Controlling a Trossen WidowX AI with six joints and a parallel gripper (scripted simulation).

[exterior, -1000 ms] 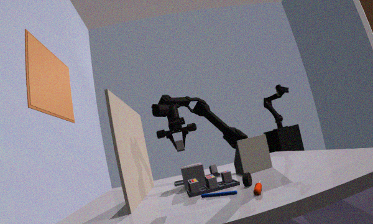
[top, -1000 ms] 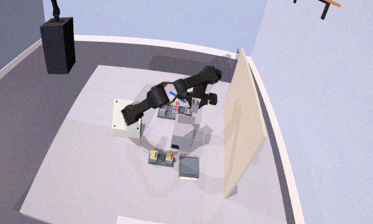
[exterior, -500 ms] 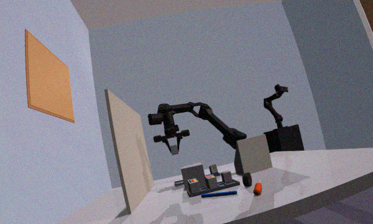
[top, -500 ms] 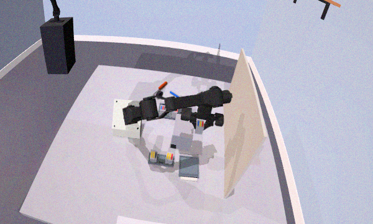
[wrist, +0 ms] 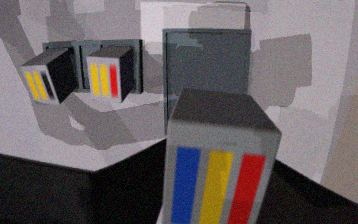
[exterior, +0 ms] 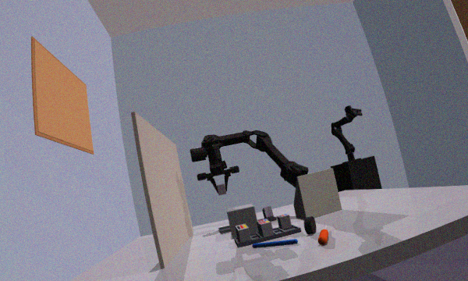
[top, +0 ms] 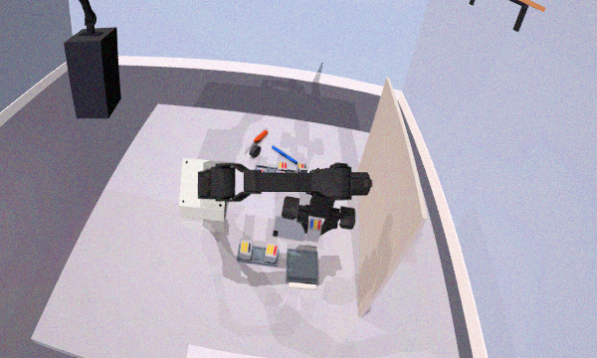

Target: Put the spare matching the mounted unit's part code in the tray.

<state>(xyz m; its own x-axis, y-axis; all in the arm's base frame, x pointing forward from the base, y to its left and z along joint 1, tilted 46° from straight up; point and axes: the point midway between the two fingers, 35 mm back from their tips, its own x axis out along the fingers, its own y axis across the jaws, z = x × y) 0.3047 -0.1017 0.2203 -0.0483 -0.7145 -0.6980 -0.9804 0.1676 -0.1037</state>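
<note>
My gripper tip is now 16 cm above the grey tray. The rest, counted from my gripper tip: blue pen (55 cm to the left, 16 cm below, 2 cm behind); then rack (16 cm below, 14 cm behind, 4 cm to the left); then tall pale panel (22 cm ahead, 15 cm to the left, 6 cm above).
</note>
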